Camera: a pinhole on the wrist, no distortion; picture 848 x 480 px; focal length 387.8 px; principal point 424.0 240.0 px. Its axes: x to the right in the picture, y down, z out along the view. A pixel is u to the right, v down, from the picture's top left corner.
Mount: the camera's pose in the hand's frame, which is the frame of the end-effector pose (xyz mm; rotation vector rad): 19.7 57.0 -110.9 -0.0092 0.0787 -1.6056
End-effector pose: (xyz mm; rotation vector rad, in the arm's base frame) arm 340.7 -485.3 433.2 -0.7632 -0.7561 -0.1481
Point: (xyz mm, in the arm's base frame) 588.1 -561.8 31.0
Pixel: behind the camera
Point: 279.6 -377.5 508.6
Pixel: 476 222
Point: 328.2 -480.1 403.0
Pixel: 563 47
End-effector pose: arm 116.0 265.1 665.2 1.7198 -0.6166 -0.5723
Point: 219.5 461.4 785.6
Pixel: behind the camera
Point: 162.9 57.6 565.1
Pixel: 573 459
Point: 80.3 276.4 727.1
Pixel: 397 14
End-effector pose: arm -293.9 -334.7 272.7 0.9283 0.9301 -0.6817
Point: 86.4 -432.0 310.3
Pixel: 149 353
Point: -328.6 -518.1 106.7
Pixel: 782 452
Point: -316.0 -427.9 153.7
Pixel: 780 435
